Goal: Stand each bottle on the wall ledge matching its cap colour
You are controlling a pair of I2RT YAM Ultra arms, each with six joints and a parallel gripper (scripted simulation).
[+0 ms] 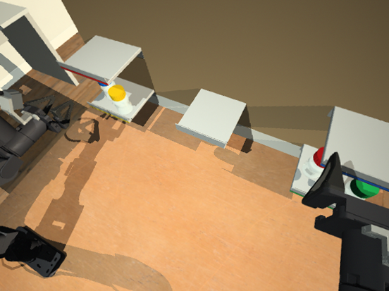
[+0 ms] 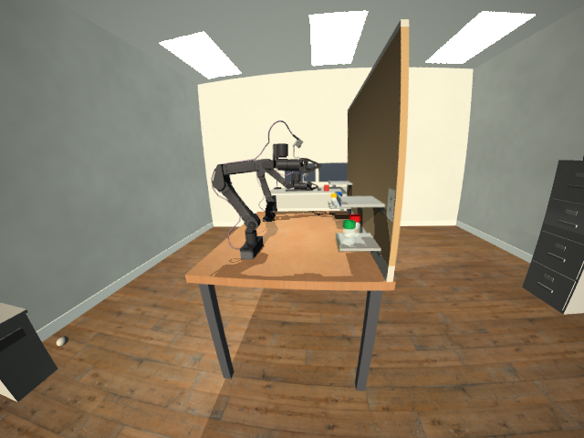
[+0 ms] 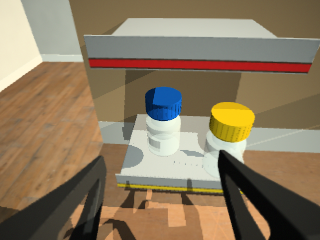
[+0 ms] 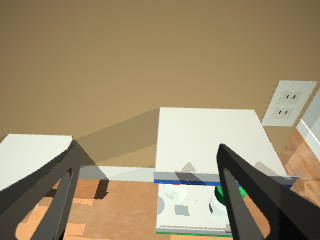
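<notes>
Now: the blue-capped bottle 180 mm ahead of my left hand and 110 mm below it. Also, from my left hand: yellow-capped bottle 130 mm ahead, 110 mm below, 90 mm to the right; red-capped bottle 780 mm to the right, 110 mm below, 110 mm ahead; brown wall 460 mm to the right, 250 mm ahead, 200 mm above.
</notes>
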